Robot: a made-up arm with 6 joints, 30 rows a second.
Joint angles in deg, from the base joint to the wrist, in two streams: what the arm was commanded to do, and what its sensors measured. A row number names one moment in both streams.
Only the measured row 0 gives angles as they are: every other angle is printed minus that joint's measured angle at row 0.
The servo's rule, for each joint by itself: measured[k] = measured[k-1] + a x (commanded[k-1-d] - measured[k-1]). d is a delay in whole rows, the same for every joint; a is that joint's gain. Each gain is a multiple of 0.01, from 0.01 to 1. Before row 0 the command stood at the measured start. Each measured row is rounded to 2 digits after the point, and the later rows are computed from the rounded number. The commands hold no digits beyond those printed.
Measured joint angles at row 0: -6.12 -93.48 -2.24 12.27 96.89 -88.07
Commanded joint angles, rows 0 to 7: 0.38 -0.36 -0.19 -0.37 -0.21 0.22; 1.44 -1.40 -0.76 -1.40 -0.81 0.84; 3.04 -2.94 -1.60 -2.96 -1.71 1.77; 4.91 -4.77 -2.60 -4.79 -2.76 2.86; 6.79 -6.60 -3.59 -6.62 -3.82 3.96; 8.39 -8.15 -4.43 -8.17 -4.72 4.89; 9.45 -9.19 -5.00 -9.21 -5.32 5.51; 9.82 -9.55 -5.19 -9.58 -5.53 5.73
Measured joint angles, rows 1 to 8: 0.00 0.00 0.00 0.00 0.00 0.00; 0.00 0.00 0.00 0.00 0.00 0.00; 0.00 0.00 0.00 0.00 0.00 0.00; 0.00 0.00 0.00 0.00 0.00 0.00; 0.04 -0.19 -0.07 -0.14 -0.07 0.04; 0.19 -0.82 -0.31 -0.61 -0.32 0.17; 0.50 -1.92 -0.76 -1.48 -0.79 0.43; 0.99 -3.40 -1.40 -2.70 -1.46 0.82
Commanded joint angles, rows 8 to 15: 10.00 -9.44 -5.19 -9.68 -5.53 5.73; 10.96 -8.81 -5.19 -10.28 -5.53 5.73; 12.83 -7.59 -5.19 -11.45 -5.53 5.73; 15.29 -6.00 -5.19 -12.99 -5.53 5.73; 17.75 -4.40 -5.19 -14.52 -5.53 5.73; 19.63 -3.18 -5.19 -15.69 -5.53 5.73; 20.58 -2.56 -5.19 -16.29 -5.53 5.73; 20.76 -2.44 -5.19 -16.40 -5.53 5.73
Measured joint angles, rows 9 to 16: 1.63 -5.06 -2.17 -4.15 -2.26 1.32; 2.37 -6.67 -2.96 -5.64 -3.10 1.89; 3.15 -7.98 -3.67 -6.96 -3.85 2.47; 3.88 -8.80 -4.20 -7.93 -4.42 2.99; 4.55 -9.13 -4.55 -8.58 -4.80 3.43; 5.26 -8.96 -4.77 -9.21 -5.05 3.80; 6.09 -8.25 -4.92 -10.04 -5.21 4.11; 7.10 -7.08 -5.01 -11.13 -5.32 4.37
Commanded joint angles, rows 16 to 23: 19.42 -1.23 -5.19 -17.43 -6.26 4.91; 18.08 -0.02 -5.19 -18.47 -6.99 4.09; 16.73 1.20 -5.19 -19.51 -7.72 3.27; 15.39 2.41 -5.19 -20.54 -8.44 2.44; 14.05 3.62 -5.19 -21.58 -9.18 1.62; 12.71 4.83 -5.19 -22.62 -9.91 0.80; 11.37 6.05 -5.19 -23.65 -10.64 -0.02; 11.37 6.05 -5.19 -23.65 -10.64 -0.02
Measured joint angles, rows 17 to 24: 8.27 -5.69 -5.07 -12.38 -5.39 4.59; 9.52 -4.38 -5.11 -13.60 -5.44 4.77; 10.74 -3.43 -5.14 -14.60 -5.47 4.92; 11.84 -2.92 -5.16 -15.27 -5.49 5.05; 12.67 -2.04 -5.17 -16.07 -5.75 5.03; 13.27 -0.99 -5.18 -16.96 -6.17 4.88; 13.65 0.15 -5.18 -17.90 -6.70 4.62; 13.84 1.33 -5.18 -18.88 -7.29 4.27
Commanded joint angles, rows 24 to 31: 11.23 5.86 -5.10 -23.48 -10.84 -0.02; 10.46 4.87 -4.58 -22.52 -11.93 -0.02; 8.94 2.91 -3.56 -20.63 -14.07 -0.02; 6.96 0.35 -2.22 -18.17 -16.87 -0.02; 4.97 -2.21 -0.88 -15.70 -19.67 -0.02; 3.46 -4.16 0.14 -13.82 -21.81 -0.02; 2.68 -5.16 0.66 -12.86 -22.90 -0.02; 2.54 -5.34 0.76 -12.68 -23.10 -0.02
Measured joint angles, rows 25 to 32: 13.86 2.52 -5.18 -19.88 -7.93 3.85; 13.73 3.72 -5.18 -20.89 -8.60 3.36; 13.47 4.93 -5.18 -21.91 -9.29 2.82; 13.24 5.51 -5.18 -22.55 -9.75 2.37; 13.02 5.69 -5.15 -22.89 -10.12 1.99; 12.74 5.26 -4.95 -22.75 -10.74 1.67; 12.32 4.04 -4.46 -21.97 -11.87 1.40; 11.73 2.12 -3.68 -20.56 -13.57 1.17
